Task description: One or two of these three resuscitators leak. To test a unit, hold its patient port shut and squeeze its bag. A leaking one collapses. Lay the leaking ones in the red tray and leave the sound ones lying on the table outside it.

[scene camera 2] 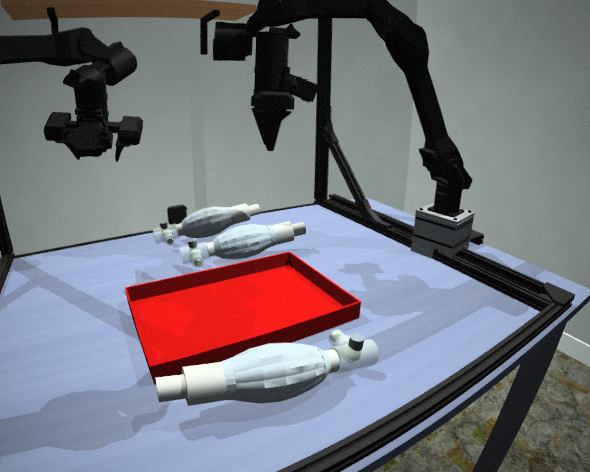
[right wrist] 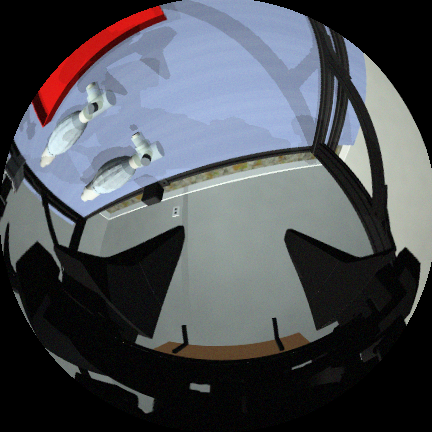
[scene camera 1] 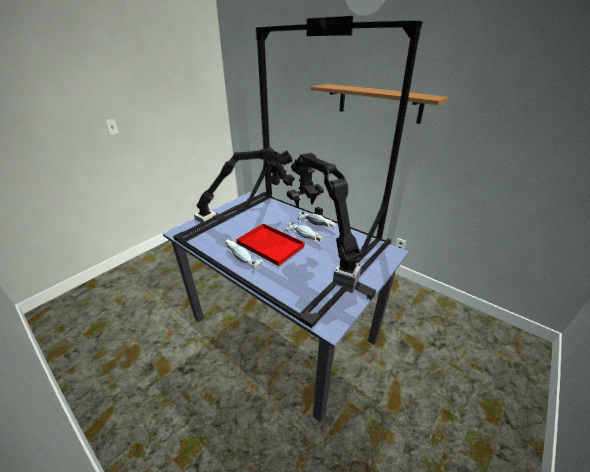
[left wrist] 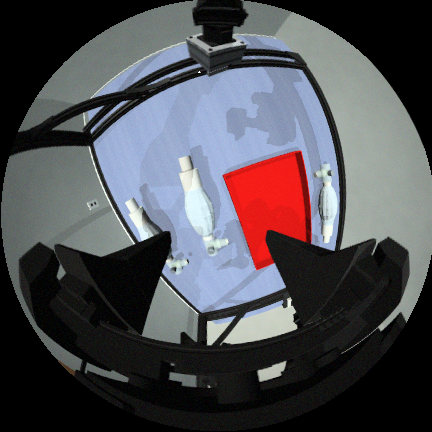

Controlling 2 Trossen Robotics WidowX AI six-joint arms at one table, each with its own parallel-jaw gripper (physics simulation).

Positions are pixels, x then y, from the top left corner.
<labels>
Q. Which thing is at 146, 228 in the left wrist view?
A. A resuscitator.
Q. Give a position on a resuscitator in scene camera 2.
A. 244, 241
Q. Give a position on a red tray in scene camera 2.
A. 209, 316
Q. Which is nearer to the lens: the red tray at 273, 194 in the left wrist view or the resuscitator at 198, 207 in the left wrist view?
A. The resuscitator.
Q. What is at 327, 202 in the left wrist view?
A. A resuscitator.
</labels>
